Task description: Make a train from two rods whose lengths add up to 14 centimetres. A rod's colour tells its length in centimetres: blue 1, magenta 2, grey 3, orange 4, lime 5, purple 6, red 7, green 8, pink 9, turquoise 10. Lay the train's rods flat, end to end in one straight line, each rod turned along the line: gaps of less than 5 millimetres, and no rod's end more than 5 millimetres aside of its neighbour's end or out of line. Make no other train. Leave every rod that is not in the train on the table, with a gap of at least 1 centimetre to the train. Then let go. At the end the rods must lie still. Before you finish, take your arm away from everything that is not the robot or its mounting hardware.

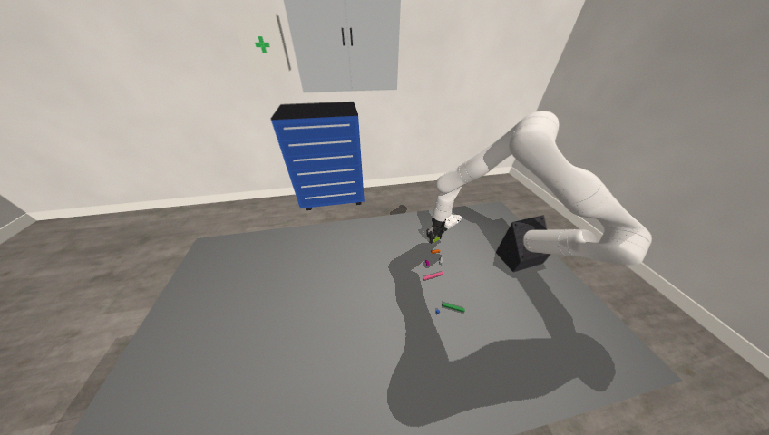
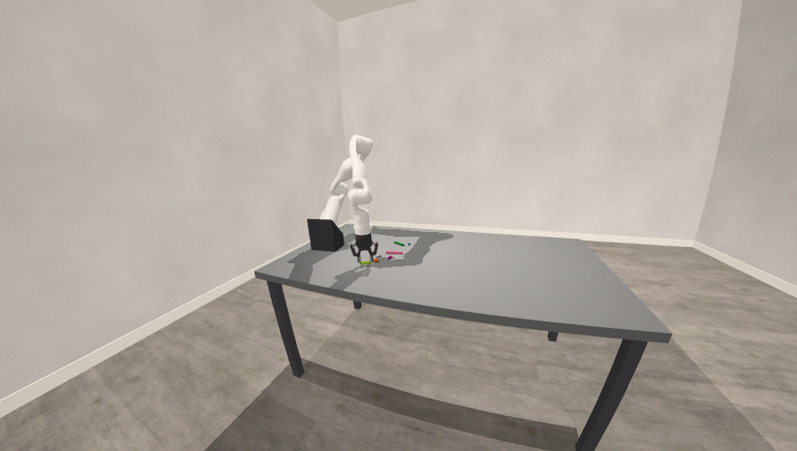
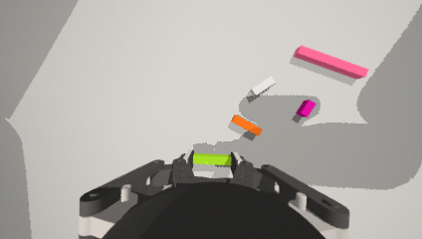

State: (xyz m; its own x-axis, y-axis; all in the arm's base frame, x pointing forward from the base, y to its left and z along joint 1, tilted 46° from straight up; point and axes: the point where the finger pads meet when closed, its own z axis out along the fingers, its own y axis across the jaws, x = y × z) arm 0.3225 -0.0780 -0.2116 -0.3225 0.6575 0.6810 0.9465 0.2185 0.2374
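Right now the lime rod is 1 cm below my hand. Also, from my hand: orange rod: 6 cm to the left, 3 cm ahead, 2 cm below; grey rod: 11 cm to the left, 3 cm ahead, 2 cm below; magenta rod: 11 cm to the left, 9 cm ahead, 2 cm below.
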